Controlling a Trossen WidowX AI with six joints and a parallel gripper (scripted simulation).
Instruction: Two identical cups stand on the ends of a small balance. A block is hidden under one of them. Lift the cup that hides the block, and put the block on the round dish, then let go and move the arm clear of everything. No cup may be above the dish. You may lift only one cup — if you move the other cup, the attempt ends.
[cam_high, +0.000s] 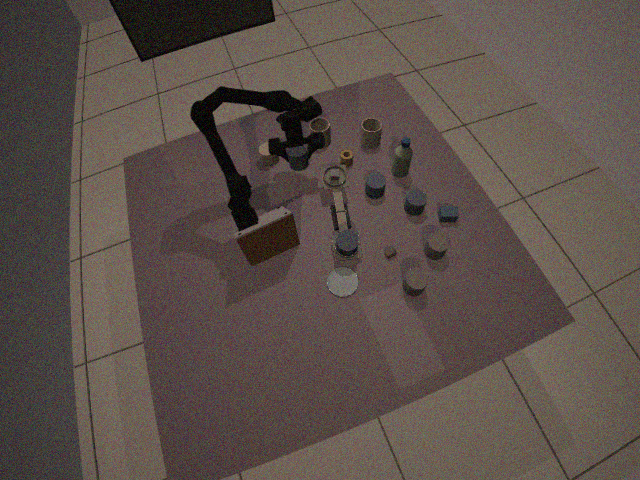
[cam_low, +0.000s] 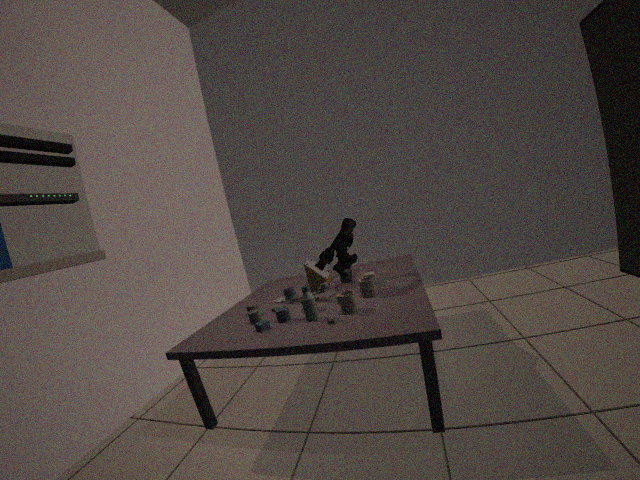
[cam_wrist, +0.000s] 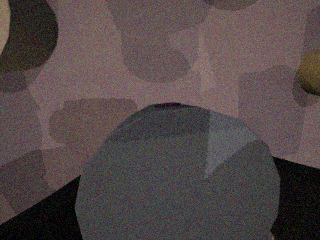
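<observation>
The pale round dish is 470 mm to the right of my gripper tip, 80 mm below it and 40 mm behind it. Round my gripper tip: yellow ring 180 mm ahead, 60 mm below, 20 mm to the right; small balance 240 mm to the right, 60 mm ahead, 50 mm below; blue block 400 mm to the right, 400 mm ahead, 70 mm below.
</observation>
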